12 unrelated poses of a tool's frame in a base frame.
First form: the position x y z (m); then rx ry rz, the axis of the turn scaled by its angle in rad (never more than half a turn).
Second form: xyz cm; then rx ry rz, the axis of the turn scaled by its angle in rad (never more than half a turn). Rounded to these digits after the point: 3 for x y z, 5 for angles.
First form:
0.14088 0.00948 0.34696 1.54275 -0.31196 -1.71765
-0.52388 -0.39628 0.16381 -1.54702 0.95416 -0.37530
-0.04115 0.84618 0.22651 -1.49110 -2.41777 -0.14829
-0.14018 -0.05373 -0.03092 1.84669 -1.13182 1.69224
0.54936 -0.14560 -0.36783 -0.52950 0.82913 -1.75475
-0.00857 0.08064 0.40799 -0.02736 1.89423 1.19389
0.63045 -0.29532 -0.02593 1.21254 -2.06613 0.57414
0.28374 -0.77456 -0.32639 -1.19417 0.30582 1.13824
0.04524 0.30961 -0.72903 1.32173 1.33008 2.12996
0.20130 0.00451 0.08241 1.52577 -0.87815 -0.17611
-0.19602 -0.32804 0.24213 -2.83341 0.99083 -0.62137
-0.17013 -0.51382 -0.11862 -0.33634 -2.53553 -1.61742
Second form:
14.088 0.948 34.696 1.54275 -0.31196 -1.71765
-52.388 -39.628 16.381 -1.54702 0.95416 -0.37530
-4.115 84.618 22.651 -1.49110 -2.41777 -0.14829
-14.018 -5.373 -3.092 1.84669 -1.13182 1.69224
54.936 -14.560 -36.783 -0.52950 0.82913 -1.75475
-0.857 8.064 40.799 -0.02736 1.89423 1.19389
63.045 -29.532 -2.593 1.21254 -2.06613 0.57414
28.374 -77.456 -32.639 -1.19417 0.30582 1.13824
4.524 30.961 -72.903 1.32173 1.33008 2.12996
20.130 0.451 8.241 1.52577 -0.87815 -0.17611
-19.602 -32.804 24.213 -2.83341 0.99083 -0.62137
-17.013 -51.382 -11.862 -0.33634 -2.53553 -1.61742

